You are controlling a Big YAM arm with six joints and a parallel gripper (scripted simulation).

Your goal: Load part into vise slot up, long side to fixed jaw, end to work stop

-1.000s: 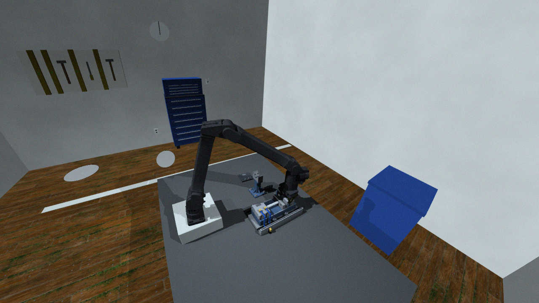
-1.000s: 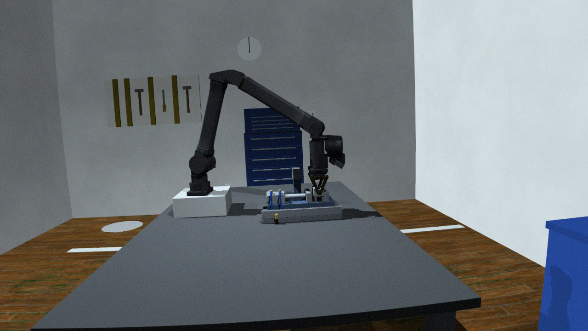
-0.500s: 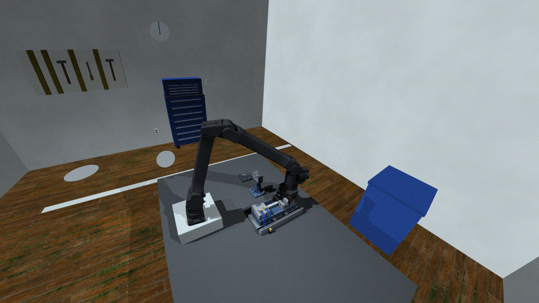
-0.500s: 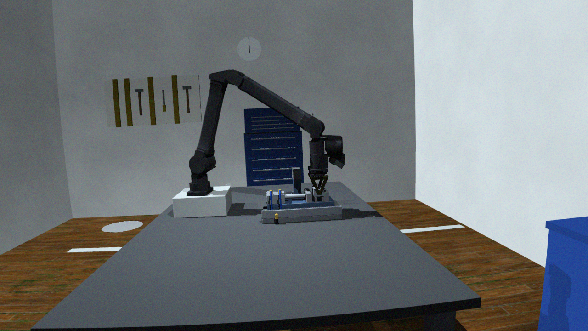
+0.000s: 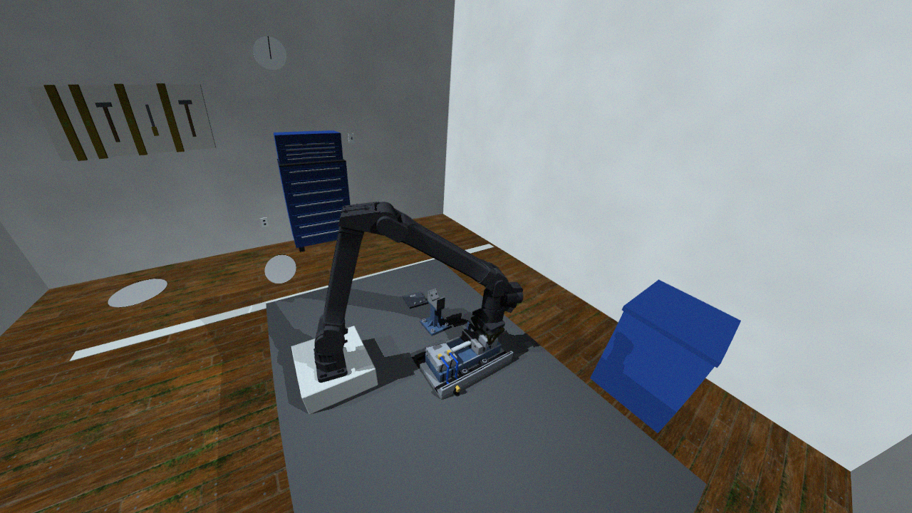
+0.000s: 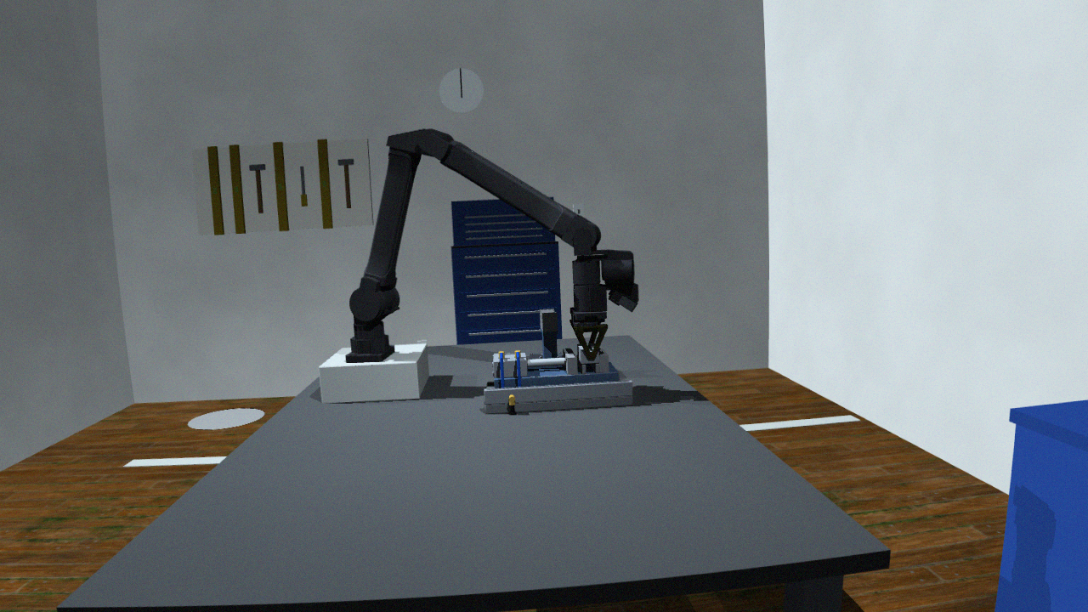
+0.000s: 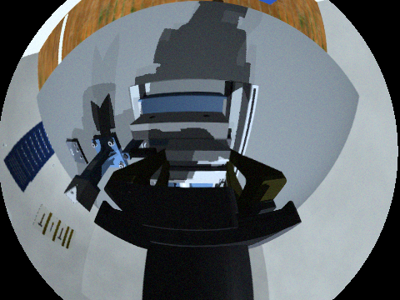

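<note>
Right now my hand is right at the part. Also, from my hand: air cylinder (170 mm behind, 20 mm below); vise (80 mm behind, 10 mm to the left, 60 mm below).
</note>
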